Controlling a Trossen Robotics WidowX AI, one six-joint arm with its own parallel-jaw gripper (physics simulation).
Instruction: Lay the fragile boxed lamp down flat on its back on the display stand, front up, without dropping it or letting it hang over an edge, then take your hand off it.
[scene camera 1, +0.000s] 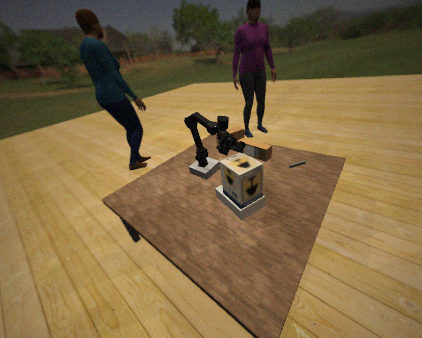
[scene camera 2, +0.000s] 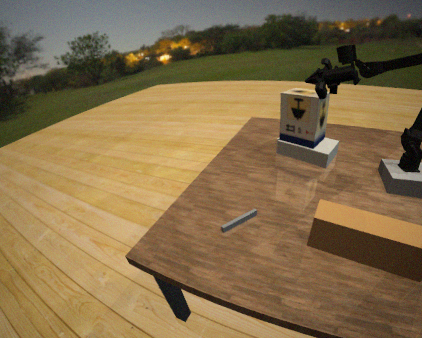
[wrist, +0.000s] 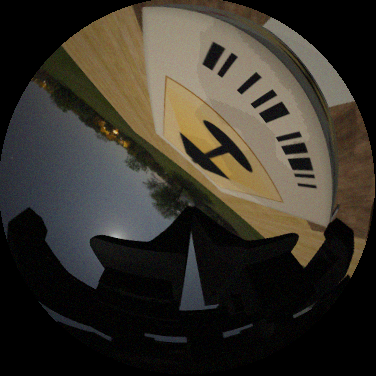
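Seen in the pictures: gripper, fingertip midpoint: (scene camera 1: 242, 152) (scene camera 2: 305, 81) (wrist: 190, 210); arm's base at its link origin: (scene camera 1: 203, 164) (scene camera 2: 408, 168).
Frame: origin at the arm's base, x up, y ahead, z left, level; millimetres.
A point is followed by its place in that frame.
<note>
The boxed lamp (scene camera 1: 242, 182) {z -323, x 181, y 465 mm} (scene camera 2: 300, 117) {z -155, x 134, y 444 mm} (wrist: 215, 115) {z -224, x 230, y 370 mm}, a white carton with yellow lamp panels and a blue band at its foot, stands upright on the display stand (scene camera 1: 243, 212) {z -335, x -13, y 468 mm} (scene camera 2: 305, 154) {z -121, x -27, y 410 mm} (wrist: 320, 55), a low light-grey block. In the wrist view the box's top face, with black bars and a lamp drawing, fills the upper right. My gripper (scene camera 1: 244, 148) {z -211, x 281, y 425 mm} (scene camera 2: 307, 80) {z -211, x 281, y 425 mm} (wrist: 190, 210) {z -211, x 281, y 425 mm} is shut and empty. Its tips are just above the box's top, on the arm's side in scene camera 1; whether they touch it cannot be told.
The arm's base (scene camera 1: 203, 169) {z -54, x -5, y 36 mm} (scene camera 2: 397, 177) {z 77, x 2, y 82 mm} stands beside the display stand. A long brown block (scene camera 1: 262, 150) {z 296, x 26, y 381 mm} (scene camera 2: 367, 237) {z 404, x 30, y 308 mm} lies on the table (scene camera 1: 200, 235) {z -525, x -66, y 301 mm} (scene camera 2: 200, 200) {z 211, x -66, y 803 mm}. A small grey bar (scene camera 1: 297, 164) {z 292, x -52, y 643 mm} (scene camera 2: 239, 220) {z 307, x -47, y 641 mm} lies near the table's edge. Two people stand beyond the table.
</note>
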